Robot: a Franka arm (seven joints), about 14 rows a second.
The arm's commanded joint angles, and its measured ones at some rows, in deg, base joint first. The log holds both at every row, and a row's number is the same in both.
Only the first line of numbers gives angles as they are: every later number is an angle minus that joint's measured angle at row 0.
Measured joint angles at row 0: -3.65 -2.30 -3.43 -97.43 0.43 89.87 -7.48
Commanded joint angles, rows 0 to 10: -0.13 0.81 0.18 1.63 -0.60 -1.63 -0.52; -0.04 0.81 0.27 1.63 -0.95 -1.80 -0.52; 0.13 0.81 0.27 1.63 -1.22 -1.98 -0.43; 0.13 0.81 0.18 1.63 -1.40 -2.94 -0.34; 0.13 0.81 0.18 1.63 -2.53 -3.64 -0.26; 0.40 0.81 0.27 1.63 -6.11 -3.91 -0.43; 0.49 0.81 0.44 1.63 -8.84 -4.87 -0.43; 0.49 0.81 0.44 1.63 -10.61 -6.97 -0.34; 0.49 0.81 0.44 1.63 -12.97 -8.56 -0.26; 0.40 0.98 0.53 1.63 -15.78 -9.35 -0.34; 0.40 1.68 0.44 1.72 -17.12 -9.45 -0.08
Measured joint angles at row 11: 0.22 0.08 0.35 0.01 -13.59 -7.52 -0.05
